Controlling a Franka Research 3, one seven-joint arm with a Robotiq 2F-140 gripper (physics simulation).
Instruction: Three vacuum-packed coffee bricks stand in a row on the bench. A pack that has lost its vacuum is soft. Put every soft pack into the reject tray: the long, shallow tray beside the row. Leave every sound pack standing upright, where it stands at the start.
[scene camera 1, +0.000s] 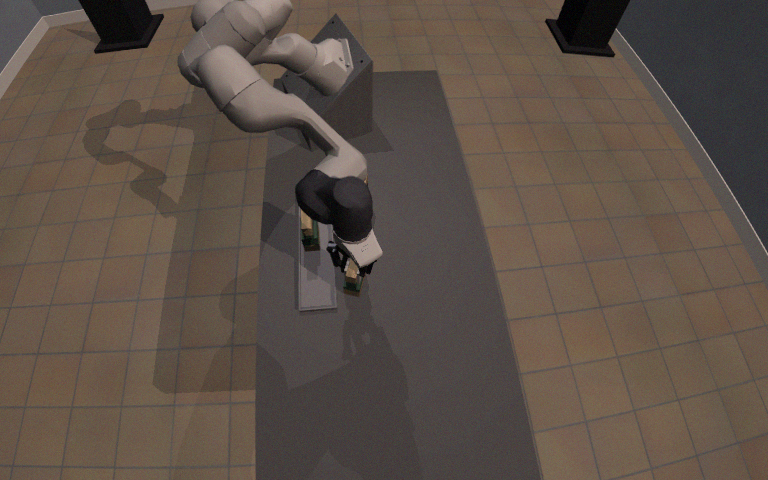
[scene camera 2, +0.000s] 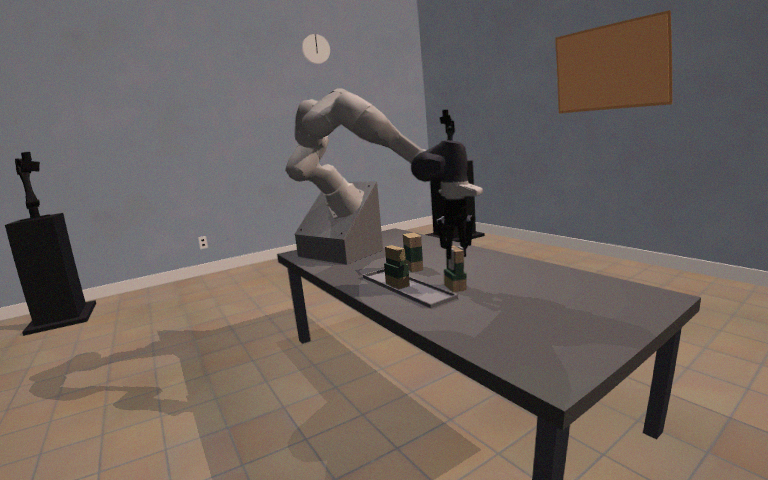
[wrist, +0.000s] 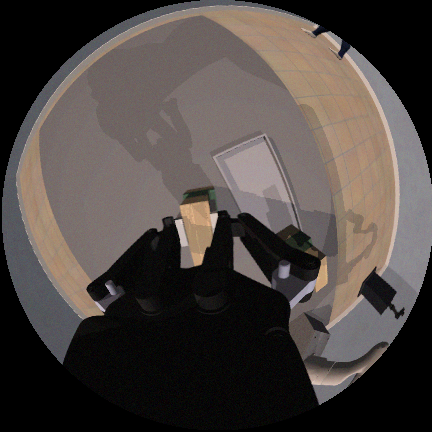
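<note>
One coffee brick, tan with a green band, stands upright on the bench beside the reject tray's far-from-base end. My gripper points down and is shut on the upper part of this brick, with a pale pad on each side. The upper part looks narrower than the base. A second brick stands upright in the long, shallow reject tray. A third brick stands upright behind the tray; the arm mostly hides it in scene camera 1.
The arm's grey wedge base stands at one end of the dark bench. The tray brick stands close beside the gripper's finger linkage in the wrist view. Black pedestals stand on the floor away from the bench.
</note>
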